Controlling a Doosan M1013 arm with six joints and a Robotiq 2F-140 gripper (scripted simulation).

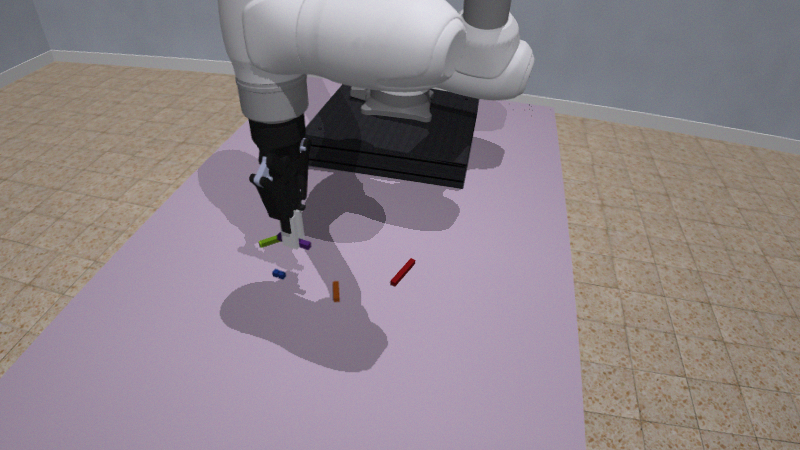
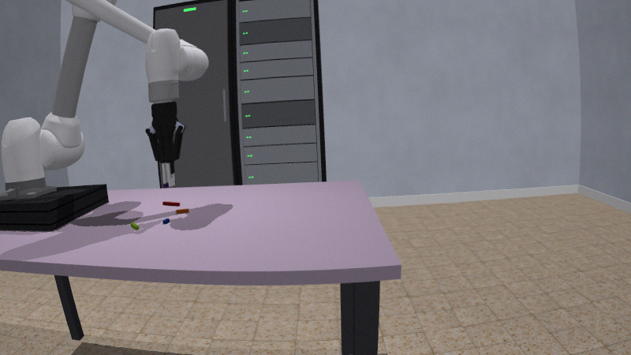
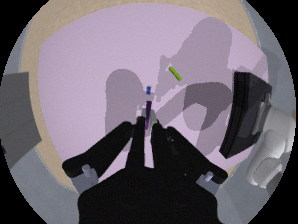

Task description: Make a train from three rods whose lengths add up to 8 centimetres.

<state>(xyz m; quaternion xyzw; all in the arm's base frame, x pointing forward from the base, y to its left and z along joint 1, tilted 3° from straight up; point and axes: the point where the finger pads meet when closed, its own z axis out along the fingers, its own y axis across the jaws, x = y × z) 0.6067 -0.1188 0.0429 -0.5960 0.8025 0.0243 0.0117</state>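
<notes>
My hand is 13 cm above the orange rod, 7 cm to the right of it and 2 cm short of it. Round my hand: lime rod (13 cm below, 10 cm behind, 8 cm to the right); then purple rod (3 cm below); then red rod (18 cm to the left, 13 cm below, 5 cm behind).
</notes>
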